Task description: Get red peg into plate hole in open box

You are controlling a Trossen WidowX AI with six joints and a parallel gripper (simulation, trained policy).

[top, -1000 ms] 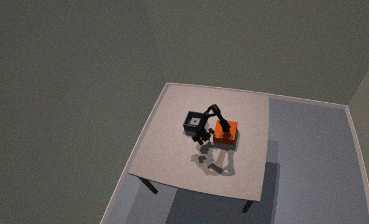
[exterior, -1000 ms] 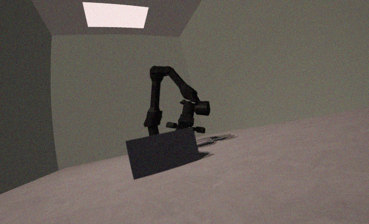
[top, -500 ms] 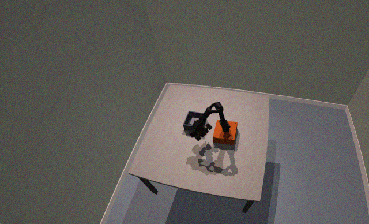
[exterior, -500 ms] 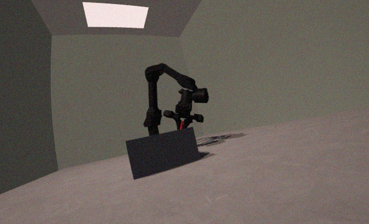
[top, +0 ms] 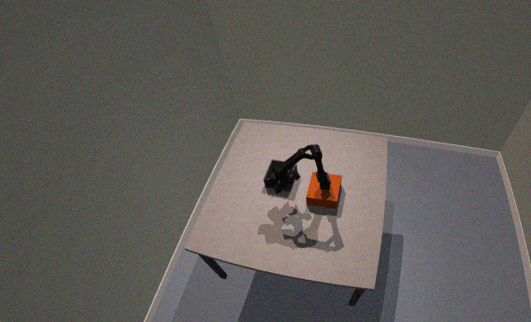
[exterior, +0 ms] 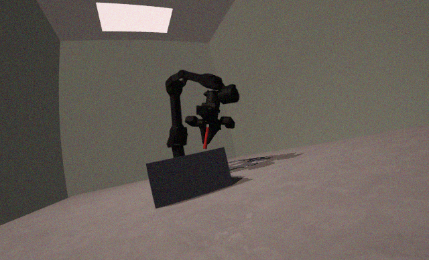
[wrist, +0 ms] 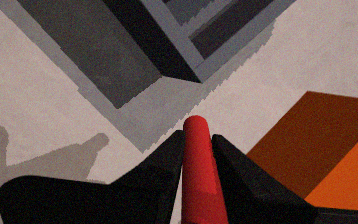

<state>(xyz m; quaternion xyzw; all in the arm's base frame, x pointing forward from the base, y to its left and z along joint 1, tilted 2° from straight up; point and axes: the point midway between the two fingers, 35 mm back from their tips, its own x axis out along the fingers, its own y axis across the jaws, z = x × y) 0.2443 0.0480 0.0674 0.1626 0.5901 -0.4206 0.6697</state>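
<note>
Right now the light plate is 130 mm to the right of my gripper tip, 90 mm ahead of it and 80 mm below it. Also, from my gripper tip: dark box 130 mm to the right, 100 mm below, 90 mm ahead; red peg 20 mm above, 10 mm to the left.
</note>
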